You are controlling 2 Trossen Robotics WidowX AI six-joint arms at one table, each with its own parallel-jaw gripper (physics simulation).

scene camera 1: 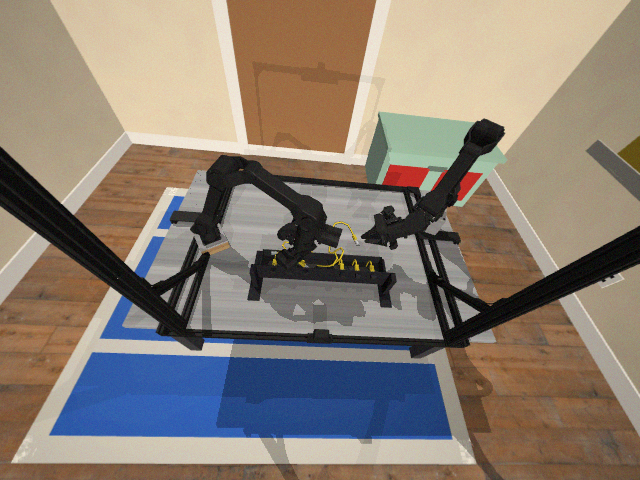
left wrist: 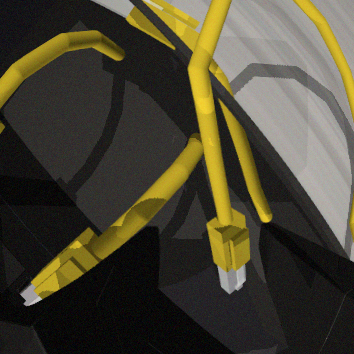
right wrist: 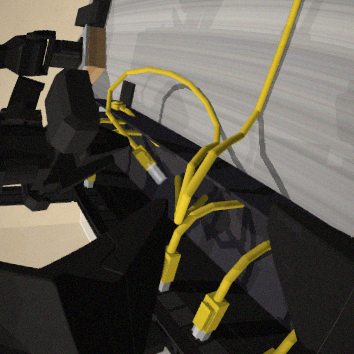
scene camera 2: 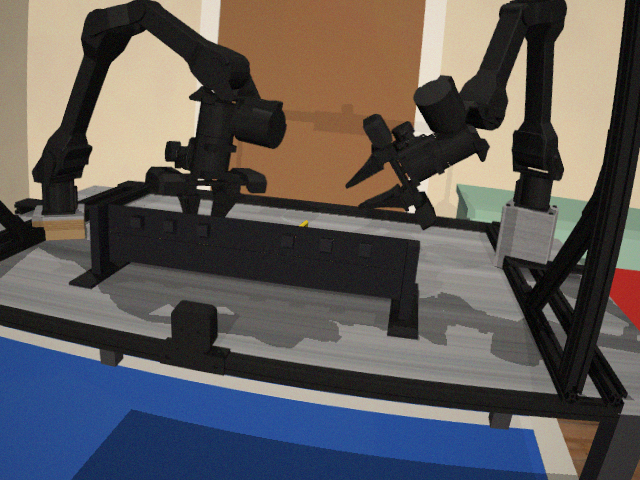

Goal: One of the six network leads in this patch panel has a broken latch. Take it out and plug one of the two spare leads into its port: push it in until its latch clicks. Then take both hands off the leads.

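Places are measured from the left arm's base along level axes (x right, y ahead, z up), in metres.
Where they show: left gripper, fingertip midpoint: [scene camera 1: 298, 259] [left wrist: 209, 236] [right wrist: 120, 150]; right gripper, fingertip midpoint: [scene camera 1: 362, 239] [right wrist: 219, 212] [scene camera 2: 352, 197]; left arm's base, origin of the base link: [scene camera 1: 210, 236] [right wrist: 77, 55] [scene camera 2: 59, 210]; right arm's base, origin of the base link: [scene camera 2: 532, 206].
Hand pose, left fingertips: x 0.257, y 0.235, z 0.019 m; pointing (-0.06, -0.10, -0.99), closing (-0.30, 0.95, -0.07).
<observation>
Things, the pixels of their top centre, and the offset from my left fingertips. "*": a spot on its surface instead.
- black patch panel, middle of its top: [right wrist: 107, 224] [scene camera 2: 251, 216] [scene camera 1: 324, 263] dx +0.078, dy +0.058, dz +0.046 m
- yellow lead, surface spot: [left wrist: 228, 245] * dx +0.009, dy +0.012, dz -0.016 m
The black patch panel [scene camera 1: 320, 274] [scene camera 2: 258, 266] stands across the table with yellow leads along it. My left gripper [left wrist: 209, 236] [scene camera 2: 205, 206] is open behind its left half. In the left wrist view a yellow lead [left wrist: 228, 245] hangs between the fingers, unheld, its clear plug tip showing. Another lead [left wrist: 67, 262] lies slanted beside the left finger; I cannot tell whether it is seated. My right gripper [scene camera 2: 353, 196] [right wrist: 219, 212] is open, raised right of the leads. A looped lead [right wrist: 145, 157] ends in a loose clear plug. No broken latch can be made out.
A yellow lead [scene camera 1: 345, 223] arches behind the panel, its end near the right gripper. Other leads [scene camera 1: 356, 267] [right wrist: 210, 312] stand at the panel's right half. A black frame bar [scene camera 2: 330, 382] runs along the table's front edge. A green cabinet [scene camera 1: 429, 139] stands behind.
</observation>
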